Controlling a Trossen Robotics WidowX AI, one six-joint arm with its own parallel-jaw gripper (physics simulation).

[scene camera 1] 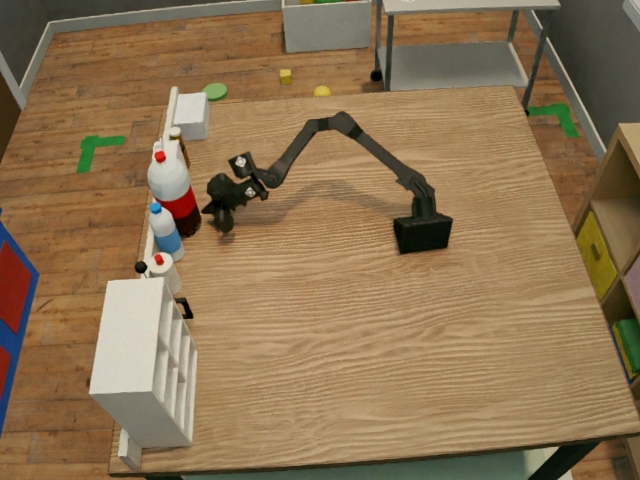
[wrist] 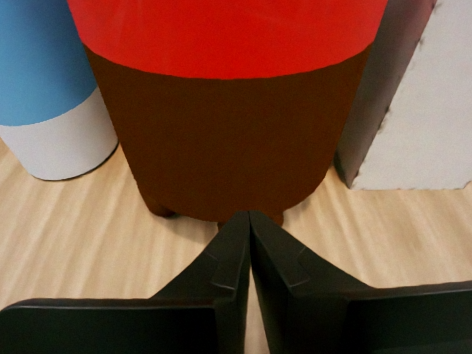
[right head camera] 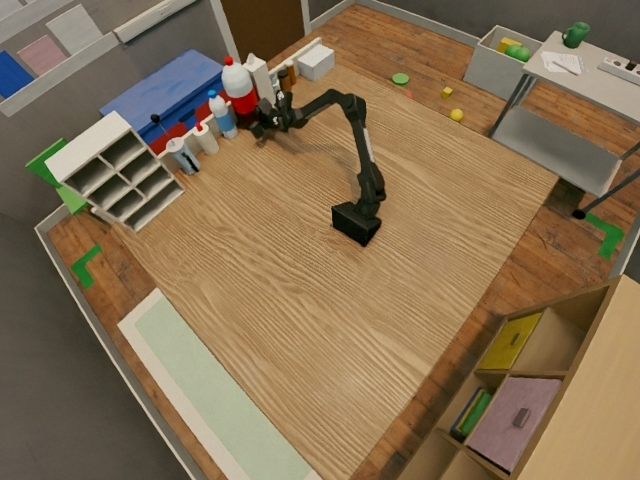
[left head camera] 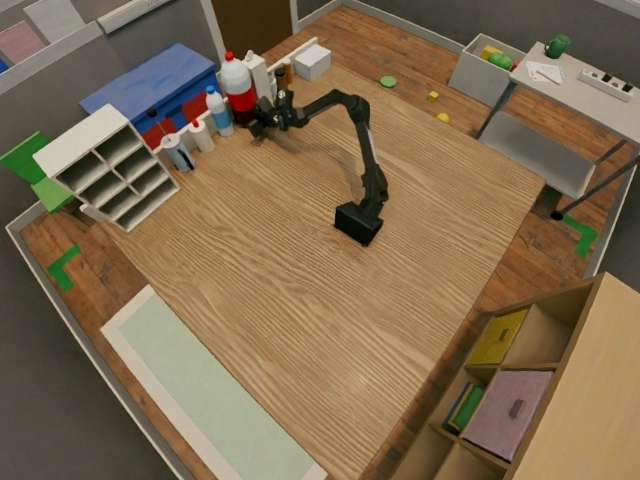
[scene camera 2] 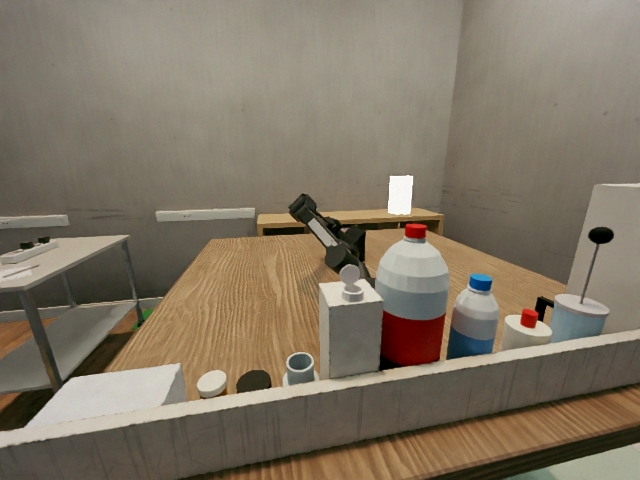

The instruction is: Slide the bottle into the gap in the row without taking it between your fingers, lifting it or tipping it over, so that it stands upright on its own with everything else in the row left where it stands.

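Frame: origin at the arm's base, x ahead, y left, z up, level; metres.
Seen in the pictures: gripper, fingertip midpoint: [scene camera 1: 202, 212] [wrist: 247, 221] [right head camera: 259, 119] [left head camera: 256, 117]; arm's base, link origin: [scene camera 1: 425, 217] [right head camera: 363, 215] [left head camera: 366, 215].
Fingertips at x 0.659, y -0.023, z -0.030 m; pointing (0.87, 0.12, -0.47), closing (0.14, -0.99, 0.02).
Observation:
Pixels of each thing's top centre, then the offset from my fingertips to it.
- large red-capped bottle, top centre: [scene camera 2: 416, 225] [scene camera 1: 159, 154] [left head camera: 228, 54] [right head camera: 228, 59] 0.061 m ahead, 0.015 m left, 0.259 m up
- blue-capped bottle, top centre: [scene camera 2: 481, 277] [scene camera 1: 155, 206] [left head camera: 209, 88] [right head camera: 211, 92] 0.069 m ahead, 0.124 m left, 0.175 m up
- white carton, top centre: [scene camera 2: 349, 264] [scene camera 1: 161, 139] [left head camera: 249, 50] [right head camera: 250, 54] 0.093 m ahead, 0.090 m right, 0.214 m up
- white pump bottle, top centre: [scene camera 2: 530, 312] [scene camera 1: 157, 257] [left head camera: 194, 121] [right head camera: 197, 124] 0.056 m ahead, 0.235 m left, 0.099 m up
- blue canister, top centre: [left head camera: 151, 111] 0.019 m ahead, 0.352 m left, 0.243 m up
- white shelf unit, top centre: [scene camera 1: 128, 332] [left head camera: 80, 137] [right head camera: 87, 144] 0.013 m back, 0.565 m left, 0.306 m up
- white box, top centre: [scene camera 2: 109, 396] [scene camera 1: 190, 107] [left head camera: 312, 55] [right head camera: 316, 55] 0.118 m ahead, 0.430 m right, 0.039 m up
The large red-capped bottle [left head camera: 236, 82] [right head camera: 239, 85] [scene camera 1: 173, 186] [scene camera 2: 412, 310] [wrist: 230, 140] stands upright in the row, between the blue-capped bottle [left head camera: 220, 114] [scene camera 1: 166, 232] [scene camera 2: 473, 322] [wrist: 45, 60] and the white carton [left head camera: 258, 77] [scene camera 2: 351, 330] [wrist: 425, 100]. In the wrist view narrow strips of table show at its base on both sides. My gripper [left head camera: 253, 127] [scene camera 1: 205, 209] [wrist: 247, 221] is shut and empty, low at the front of the bottle's base. Its tips overlap the base's lower edge in the wrist view; whether they touch cannot be told. The carton and bottle hide the gripper in scene camera 2.
A low white rail [scene camera 2: 258, 431] runs behind the row. A white pump bottle [left head camera: 201, 136] [scene camera 2: 524, 334], a blue canister [left head camera: 178, 155] and a white shelf unit [scene camera 1: 129, 335] stand on the blue-capped bottle's side. Small brown bottles [left head camera: 281, 80] and a white box [left head camera: 312, 62] stand past the carton.

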